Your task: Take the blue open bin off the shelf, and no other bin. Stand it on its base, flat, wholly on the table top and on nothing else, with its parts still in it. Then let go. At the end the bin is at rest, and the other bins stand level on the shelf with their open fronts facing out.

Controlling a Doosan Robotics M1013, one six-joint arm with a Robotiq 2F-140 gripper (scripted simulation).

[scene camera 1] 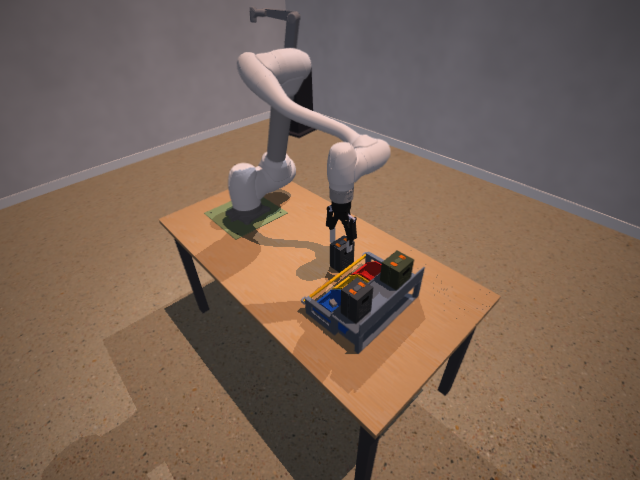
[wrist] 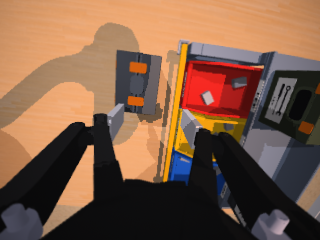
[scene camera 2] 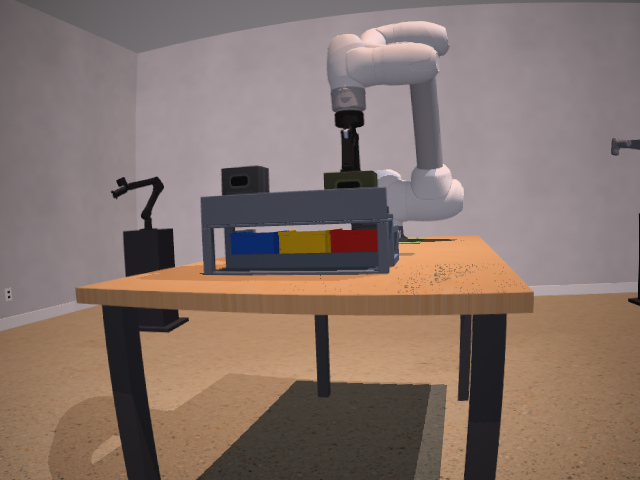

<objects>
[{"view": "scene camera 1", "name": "my gripper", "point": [340,246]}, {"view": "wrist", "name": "my gripper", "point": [153,115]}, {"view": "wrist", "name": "red bin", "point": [232,102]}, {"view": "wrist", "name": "yellow bin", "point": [211,123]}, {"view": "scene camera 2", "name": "blue open bin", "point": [244,242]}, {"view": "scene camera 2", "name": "red bin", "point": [342,240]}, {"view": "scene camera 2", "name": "yellow bin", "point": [291,241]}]
</objects>
